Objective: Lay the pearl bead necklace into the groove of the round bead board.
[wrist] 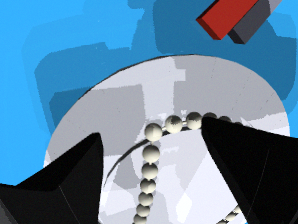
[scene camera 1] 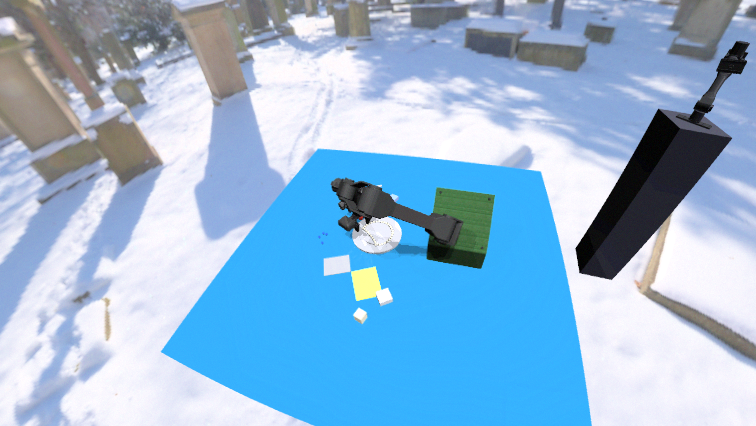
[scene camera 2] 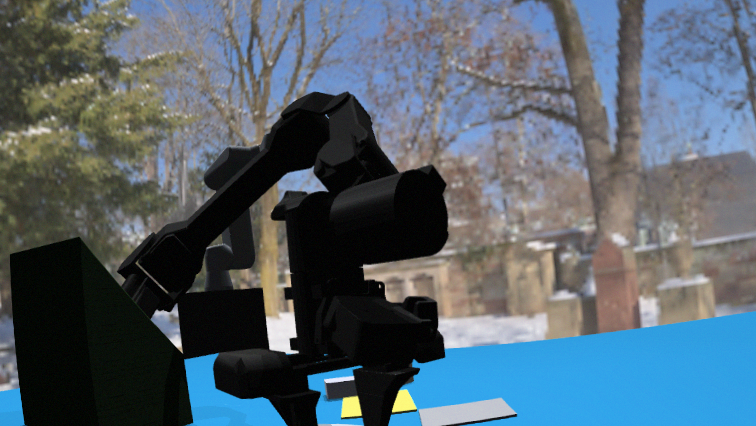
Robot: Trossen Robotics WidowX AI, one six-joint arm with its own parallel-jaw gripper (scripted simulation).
Note:
In view: my gripper point(wrist: 152, 133) and a yellow tile point(scene camera 1: 365, 281).
The wrist view misses the yellow tile: it is out of frame.

